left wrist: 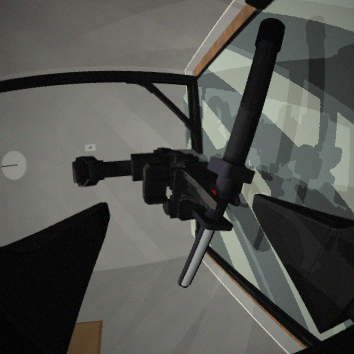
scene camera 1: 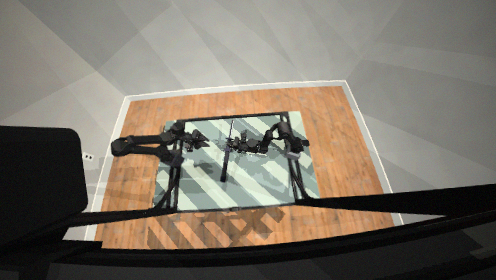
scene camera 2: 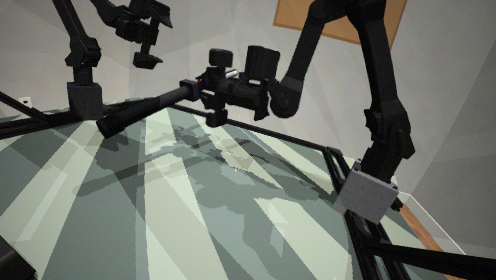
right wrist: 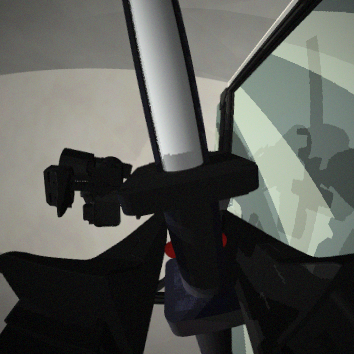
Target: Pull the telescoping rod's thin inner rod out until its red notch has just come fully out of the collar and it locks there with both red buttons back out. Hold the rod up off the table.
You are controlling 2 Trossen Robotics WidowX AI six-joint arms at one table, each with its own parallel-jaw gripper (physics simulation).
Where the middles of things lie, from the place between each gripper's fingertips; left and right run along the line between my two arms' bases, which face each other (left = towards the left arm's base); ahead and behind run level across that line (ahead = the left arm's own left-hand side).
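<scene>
Thin inner rod [right wrist: 160, 52]: my left hand is 100 mm above it, 100 mm to the left of it and 10 mm past it. Telescoping rod [scene camera 2: 112, 124]: 90 mm to the right of my left hand, 110 mm below it and 20 mm behind it.
The telescoping rod is 20 mm below my right hand and 50 mm behind it. The thin inner rod is 10 mm to the right of my right hand, 10 mm below it and 40 mm behind it.
</scene>
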